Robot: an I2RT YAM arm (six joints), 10 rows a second.
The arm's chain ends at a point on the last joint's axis. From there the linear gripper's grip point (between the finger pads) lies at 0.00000 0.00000 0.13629 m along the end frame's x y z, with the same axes.
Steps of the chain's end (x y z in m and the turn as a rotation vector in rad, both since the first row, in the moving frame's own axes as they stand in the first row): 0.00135 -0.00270 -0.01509 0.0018 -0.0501 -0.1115; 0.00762 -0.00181 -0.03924 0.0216 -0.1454 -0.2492; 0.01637 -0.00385 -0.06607 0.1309 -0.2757 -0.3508; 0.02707 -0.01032 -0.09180 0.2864 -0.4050 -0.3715; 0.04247 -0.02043 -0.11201 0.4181 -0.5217 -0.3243; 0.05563 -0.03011 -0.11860 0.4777 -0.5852 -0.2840; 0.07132 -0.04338 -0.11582 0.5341 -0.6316 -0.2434; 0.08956 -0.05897 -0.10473 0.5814 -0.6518 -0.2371; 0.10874 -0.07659 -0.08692 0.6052 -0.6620 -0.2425; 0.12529 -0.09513 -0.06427 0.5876 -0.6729 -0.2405
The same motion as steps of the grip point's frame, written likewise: -0.00547 -0.00256 -0.01526 0.0018 -0.0501 -0.1115; -0.01229 -0.00226 -0.04070 0.0216 -0.1454 -0.2492; -0.02294 -0.01458 -0.07230 0.1309 -0.2757 -0.3508; -0.03168 -0.03697 -0.10804 0.2864 -0.4050 -0.3715; -0.03109 -0.06130 -0.14109 0.4181 -0.5217 -0.3243; -0.02450 -0.07765 -0.15542 0.4777 -0.5852 -0.2840; -0.01281 -0.09764 -0.15963 0.5341 -0.6316 -0.2434; 0.00360 -0.11799 -0.15326 0.5814 -0.6518 -0.2371; 0.02165 -0.13753 -0.13791 0.6052 -0.6620 -0.2425; 0.03715 -0.15401 -0.11488 0.5876 -0.6729 -0.2405
